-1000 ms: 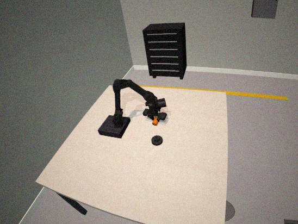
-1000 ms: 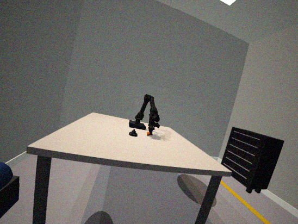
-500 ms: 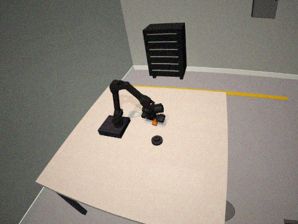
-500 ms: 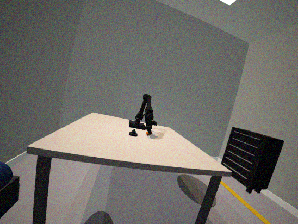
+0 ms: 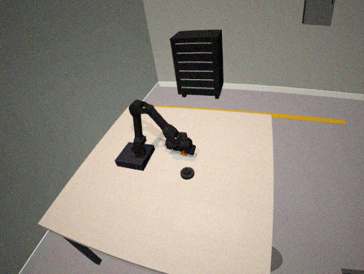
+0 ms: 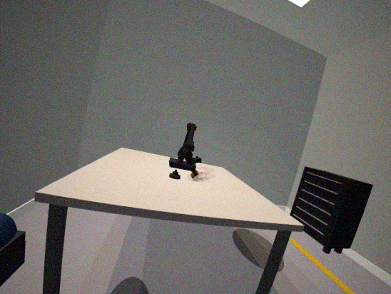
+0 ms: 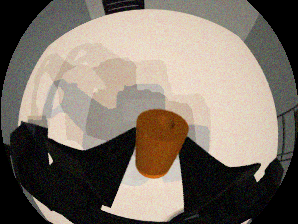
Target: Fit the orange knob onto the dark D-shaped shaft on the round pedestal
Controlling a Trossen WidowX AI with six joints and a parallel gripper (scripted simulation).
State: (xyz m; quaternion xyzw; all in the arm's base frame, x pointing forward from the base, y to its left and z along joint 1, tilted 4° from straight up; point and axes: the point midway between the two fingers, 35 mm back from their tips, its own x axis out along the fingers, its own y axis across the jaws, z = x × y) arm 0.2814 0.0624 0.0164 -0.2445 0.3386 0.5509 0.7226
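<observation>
Right now my gripper tip is 18 cm to the left of the round pedestal, 4 cm short of it and 1 cm above it. The rest, counted from my gripper tip: orange knob: 1 cm to the right.
</observation>
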